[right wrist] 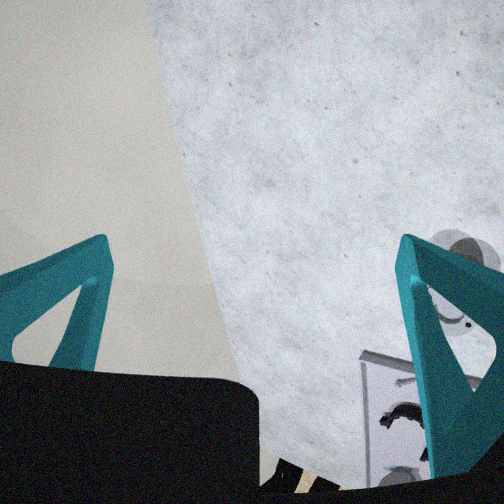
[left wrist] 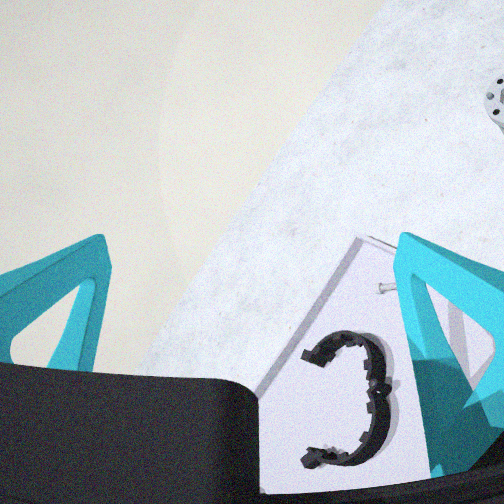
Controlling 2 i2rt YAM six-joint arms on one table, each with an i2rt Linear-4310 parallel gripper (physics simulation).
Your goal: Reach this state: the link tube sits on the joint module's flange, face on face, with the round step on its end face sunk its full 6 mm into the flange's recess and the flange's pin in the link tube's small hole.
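In the left wrist view my left gripper point(left wrist: 253, 240) is open and empty above the table, with its teal fingers far apart. A light-grey round face with small holes point(left wrist: 497, 100) shows at the right edge; I cannot tell whether it belongs to the link tube or the joint module. In the right wrist view my right gripper point(right wrist: 253, 240) is open and empty. A grey round part point(right wrist: 462, 280) with a small dark hole in its face stands behind the right finger, mostly hidden. I cannot tell which part it is.
A white tray point(left wrist: 350, 380) lies under the left gripper's right finger, holding a black C-shaped ring point(left wrist: 357, 400) and a small pin point(left wrist: 386, 287). The tray's corner point(right wrist: 392, 425) and a black piece point(right wrist: 402, 412) also show in the right wrist view. The speckled table's edge runs diagonally.
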